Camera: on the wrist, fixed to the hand. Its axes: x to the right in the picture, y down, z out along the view.
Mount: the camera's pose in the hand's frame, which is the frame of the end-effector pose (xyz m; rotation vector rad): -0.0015 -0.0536 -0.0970 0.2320 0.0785 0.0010
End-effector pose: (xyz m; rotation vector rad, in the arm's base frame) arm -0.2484 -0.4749 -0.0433 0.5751 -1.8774 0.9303
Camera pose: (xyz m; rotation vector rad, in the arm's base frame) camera -0.1577 -0.4299 0.0018 0.6660 -1.7119 1.1641
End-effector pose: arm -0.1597 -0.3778 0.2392 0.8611 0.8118 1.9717
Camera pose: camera -0.2140 -0.3763 0.1426 0.9208 1.1023 1.9476
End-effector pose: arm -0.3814 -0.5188 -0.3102 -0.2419 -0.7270 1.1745
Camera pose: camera -0.2802 -0.5226 -0.3552 -0.0935 -0.5166 1.2320
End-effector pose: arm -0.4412 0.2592 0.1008 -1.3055 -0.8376 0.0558
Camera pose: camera -0.4090 0.1624 0.1442 -1.0832 -0.7403 0.0990
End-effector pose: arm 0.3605 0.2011 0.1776 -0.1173 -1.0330 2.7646
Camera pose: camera 0.3834 0.3027 0.1396 -0.1911 -0.6876 2.8308
